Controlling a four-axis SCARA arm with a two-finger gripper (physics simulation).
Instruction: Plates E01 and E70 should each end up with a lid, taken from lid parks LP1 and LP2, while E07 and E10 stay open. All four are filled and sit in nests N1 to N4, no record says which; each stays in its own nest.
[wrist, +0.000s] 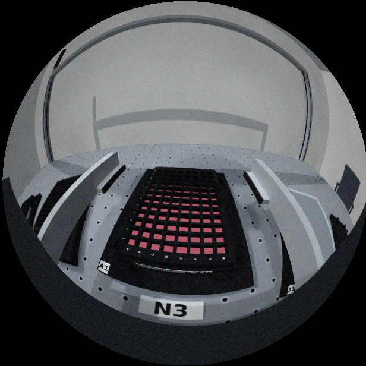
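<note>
A black plate (175, 220) with pink-filled wells and no lid sits in the black nest (175, 284) behind the tag N3 (171, 309). The label strip (172, 268) on its front is seen too steeply to read. My gripper (183, 160) is open and empty, with one finger out to each side of this plate and above it. At the right, partly behind the right finger, a pale translucent lid (314, 210) shows over the neighbouring nest. At the left, part of another dark plate (56, 196) shows behind the left finger.
A black nest part (75, 245) stands left of N3, and a black nest edge (286, 265) with an A1 tag (291, 289) stands to the right. A dark object (339, 227) is at the far right. A chair (347, 184) stands beyond the perforated table (260, 220).
</note>
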